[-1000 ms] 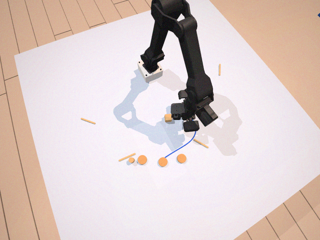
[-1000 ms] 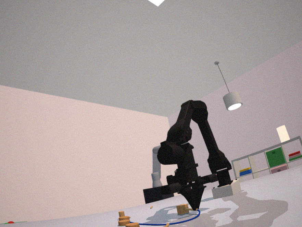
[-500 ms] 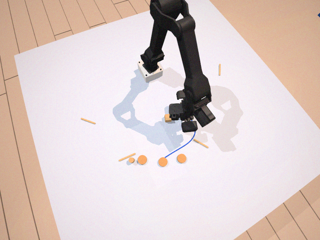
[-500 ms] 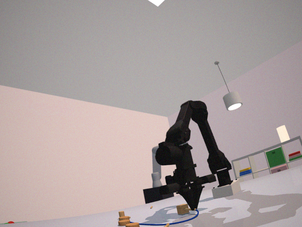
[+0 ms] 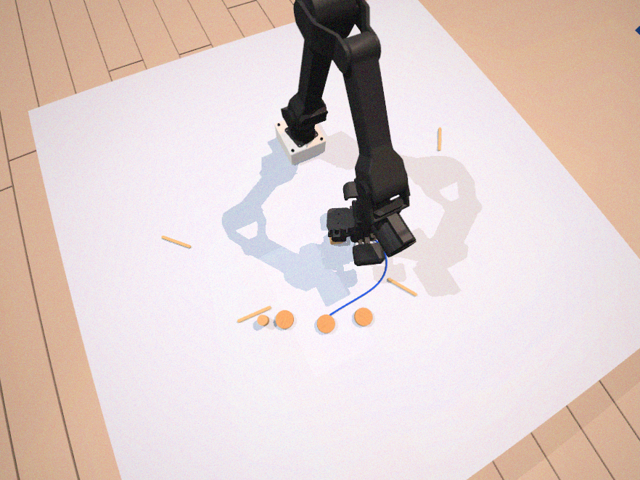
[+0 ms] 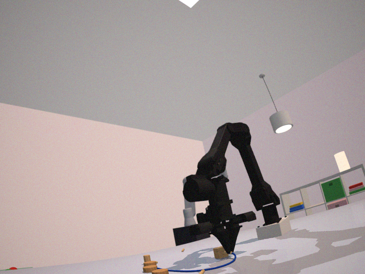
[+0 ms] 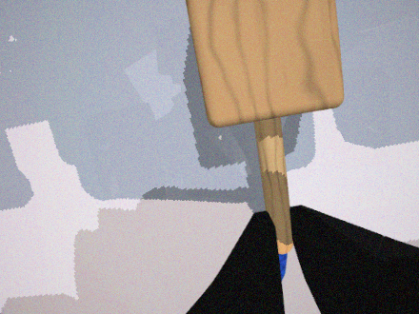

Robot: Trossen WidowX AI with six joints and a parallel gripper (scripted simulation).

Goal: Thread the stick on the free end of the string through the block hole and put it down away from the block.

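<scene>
Right now my gripper tip is 10 mm past the thin stick and 10 mm to the left of it. From my gripper tip the other things lie so: round wooden button 110 mm ahead, 190 mm to the right, 10 mm below; wooden block 30 mm behind, 40 mm to the right.
</scene>
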